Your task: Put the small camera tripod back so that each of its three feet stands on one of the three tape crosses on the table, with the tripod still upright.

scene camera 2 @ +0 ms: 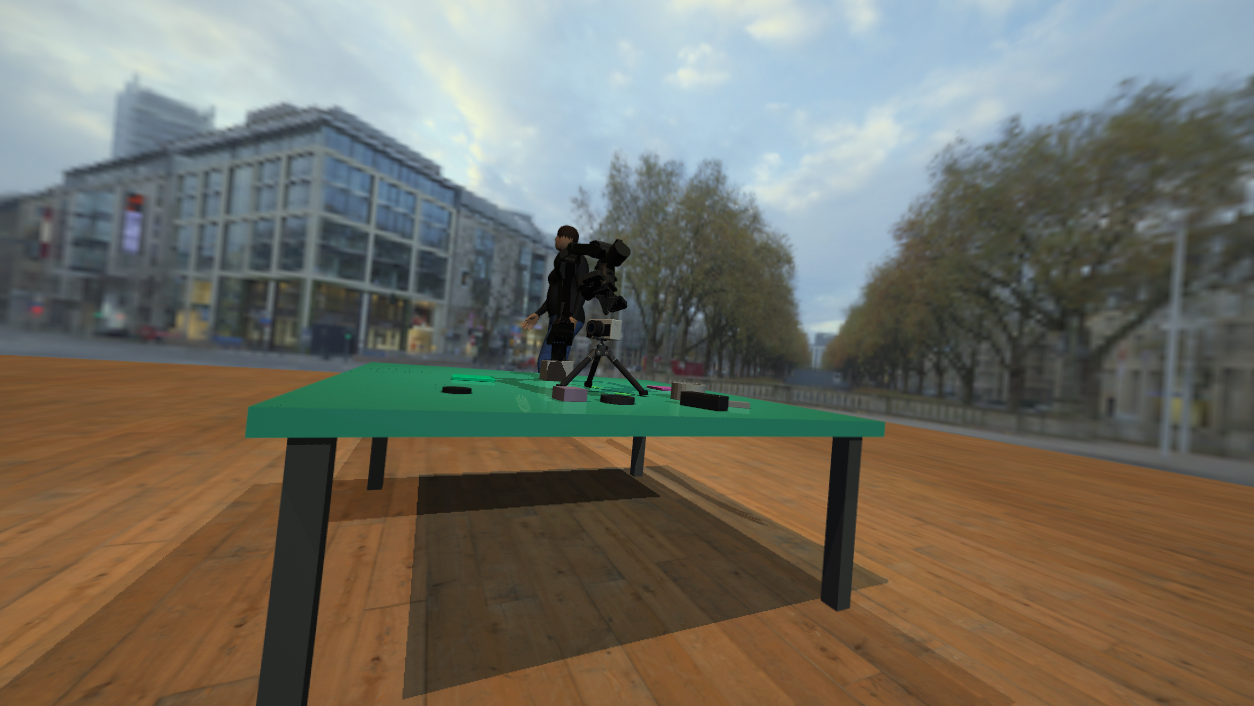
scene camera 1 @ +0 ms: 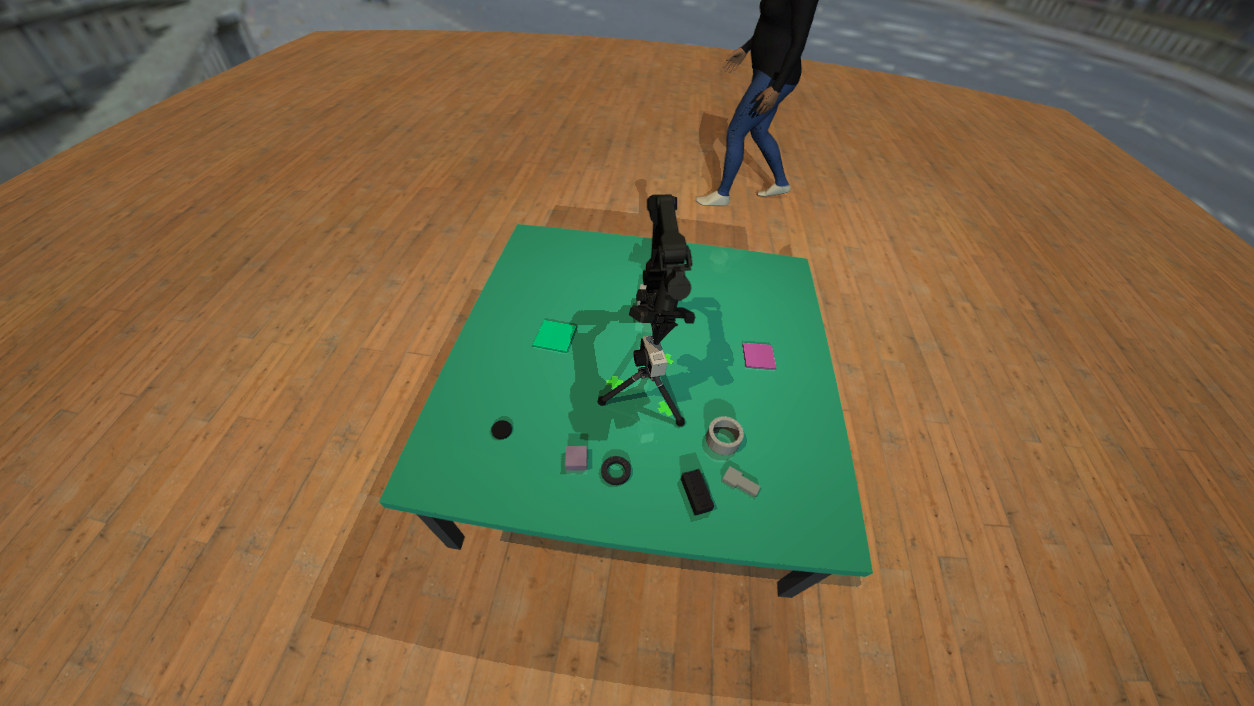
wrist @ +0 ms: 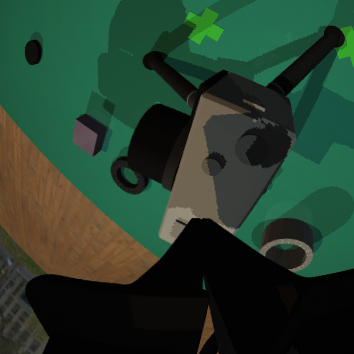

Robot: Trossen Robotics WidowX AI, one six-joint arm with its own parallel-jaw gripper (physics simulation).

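Frame: origin at the arm's base, x ahead, y left, z up, level; centimetres.
Where they show: gripper, fingertip midpoint: (scene camera 2: 605,314) (scene camera 1: 655,344) (wrist: 199,226); arm's base, link origin: (scene camera 2: 558,360).
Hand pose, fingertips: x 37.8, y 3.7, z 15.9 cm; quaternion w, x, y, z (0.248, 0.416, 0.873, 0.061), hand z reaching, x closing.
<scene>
Each offset is from my fingertips to the top centre of the thing. "spot": to the spot under its first point.
The small black tripod @(spot: dx +3.0, dy -4.0, dz -13.5 cm) (scene camera 1: 641,387) (scene camera 2: 598,364) stands upright on the green table (scene camera 1: 807,490) (scene camera 2: 554,420) and carries a beige camera (scene camera 1: 655,359) (scene camera 2: 603,328) (wrist: 225,158). Three green tape crosses lie around it, among them one @(dx -2.3, dy -11.1, dz -23.4 cm) (scene camera 1: 615,383) (wrist: 204,25) close by the front left foot @(spot: dx +6.7, dy -13.3, dz -21.7 cm) (scene camera 1: 602,401) (wrist: 151,60). That foot stands a little off the cross. Another foot @(spot: dx -13.4, dy +0.7, dz -21.0 cm) (wrist: 333,35) stands at the edge of a second cross @(spot: dx -14.4, dy +3.6, dz -23.4 cm) (wrist: 348,49). My gripper (scene camera 1: 658,338) (scene camera 2: 610,307) (wrist: 199,226) is shut with nothing in it, just above the camera's top.
On the table's front part lie a black disc @(dx +21.6, dy -40.2, dz -22.4 cm) (scene camera 1: 501,429) (wrist: 33,52), a purple cube @(dx +26.5, dy -16.6, dz -20.6 cm) (scene camera 1: 575,458) (wrist: 88,134), a black ring @(dx +27.7, dy -5.2, dz -21.9 cm) (scene camera 1: 616,469) (wrist: 129,175), a black box @(dx +30.4, dy +17.2, dz -19.9 cm) (scene camera 1: 697,490), a grey piece @(dx +25.1, dy +29.4, dz -21.9 cm) (scene camera 1: 741,481) and a tape roll @(dx +12.0, dy +23.8, dz -18.6 cm) (scene camera 1: 725,434) (wrist: 288,244). A person (scene camera 1: 764,98) stands behind the table.
</scene>
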